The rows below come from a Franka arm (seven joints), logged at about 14 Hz.
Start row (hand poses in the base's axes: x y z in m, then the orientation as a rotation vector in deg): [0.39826 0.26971 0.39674 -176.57 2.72 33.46]
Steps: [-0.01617 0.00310 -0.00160 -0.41 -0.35 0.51]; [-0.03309 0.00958 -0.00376 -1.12 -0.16 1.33]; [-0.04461 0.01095 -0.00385 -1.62 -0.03 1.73]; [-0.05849 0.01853 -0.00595 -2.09 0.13 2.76]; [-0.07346 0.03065 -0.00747 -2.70 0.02 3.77]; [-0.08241 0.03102 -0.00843 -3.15 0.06 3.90]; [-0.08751 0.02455 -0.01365 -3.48 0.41 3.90]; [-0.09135 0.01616 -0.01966 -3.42 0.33 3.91]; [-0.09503 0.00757 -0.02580 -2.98 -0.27 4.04]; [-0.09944 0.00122 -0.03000 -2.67 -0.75 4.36]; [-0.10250 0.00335 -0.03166 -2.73 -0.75 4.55]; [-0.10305 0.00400 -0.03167 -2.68 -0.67 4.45]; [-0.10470 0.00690 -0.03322 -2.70 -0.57 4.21]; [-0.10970 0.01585 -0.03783 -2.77 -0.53 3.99]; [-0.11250 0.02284 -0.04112 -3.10 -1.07 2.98]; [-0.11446 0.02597 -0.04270 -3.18 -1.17 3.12]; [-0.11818 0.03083 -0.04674 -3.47 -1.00 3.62]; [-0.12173 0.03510 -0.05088 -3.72 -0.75 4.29]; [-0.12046 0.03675 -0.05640 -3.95 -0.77 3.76]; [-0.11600 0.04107 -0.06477 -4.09 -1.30 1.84]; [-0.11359 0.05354 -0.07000 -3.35 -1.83 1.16]
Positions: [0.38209 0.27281 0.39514 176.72 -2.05 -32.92]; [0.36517 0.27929 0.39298 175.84 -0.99 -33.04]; [0.35365 0.28066 0.39289 175.25 -0.52 -33.12]; [0.33977 0.28824 0.39079 174.56 0.91 -33.23]; [0.32480 0.30036 0.38927 173.81 2.27 -32.90]; [0.31585 0.30073 0.38831 173.34 2.33 -32.86]; [0.31075 0.29426 0.38309 172.92 2.23 -33.32]; [0.30691 0.28587 0.37708 173.00 2.26 -33.21]; [0.30323 0.27728 0.37094 173.58 2.59 -32.39]; [0.29882 0.27093 0.36674 173.95 3.17 -31.72]; [0.29576 0.27306 0.36508 173.85 3.44 -31.70]; [0.29521 0.27371 0.36507 173.90 3.30 -31.83]; [0.29356 0.27661 0.36352 173.90 2.93 -31.99]; [0.28856 0.28556 0.35891 173.86 2.58 -32.05]; [0.28576 0.29255 0.35562 173.90 0.96 -31.20]; [0.28380 0.29568 0.35404 173.83 1.14 -31.03]; [0.28008 0.30054 0.35000 173.40 1.81 -31.21]; [0.27653 0.30481 0.34586 172.96 2.75 -31.51]; [0.27780 0.30646 0.34034 172.85 1.88 -31.46]; [0.28226 0.31078 0.33197 173.22 -1.05 -30.69]; [0.28467 0.32325 0.32674 174.20 -1.87 -30.06]
